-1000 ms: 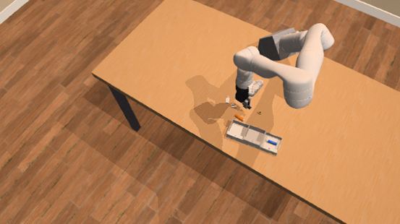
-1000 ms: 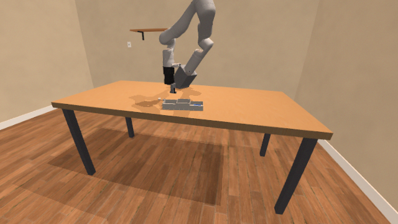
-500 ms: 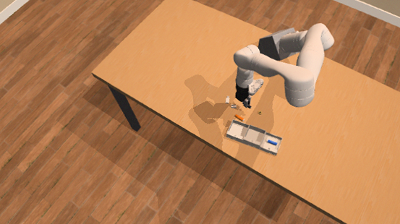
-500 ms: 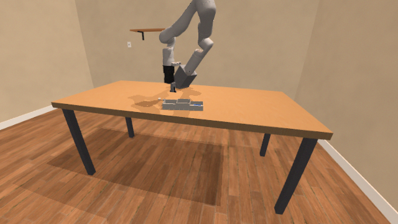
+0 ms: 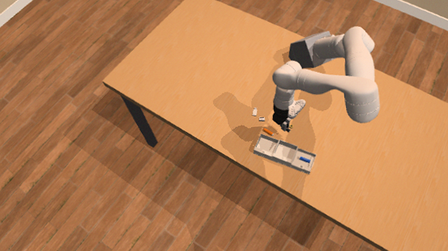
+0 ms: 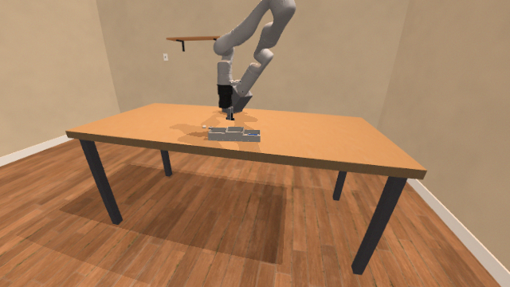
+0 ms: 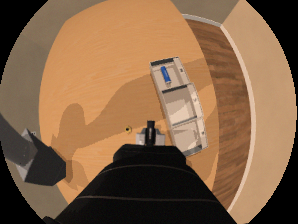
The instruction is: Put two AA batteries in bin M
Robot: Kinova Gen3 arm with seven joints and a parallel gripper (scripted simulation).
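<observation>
Now: hand 50 mm short of the blue battery, 140 mm to the right of it and 70 mm above it. The rest, counted from my hand: black battery 10 mm below; then tiny yellowish thing 60 mm behind, 80 mm below; then orange battery 30 mm ahead, 60 mm to the right, 80 mm below.
</observation>
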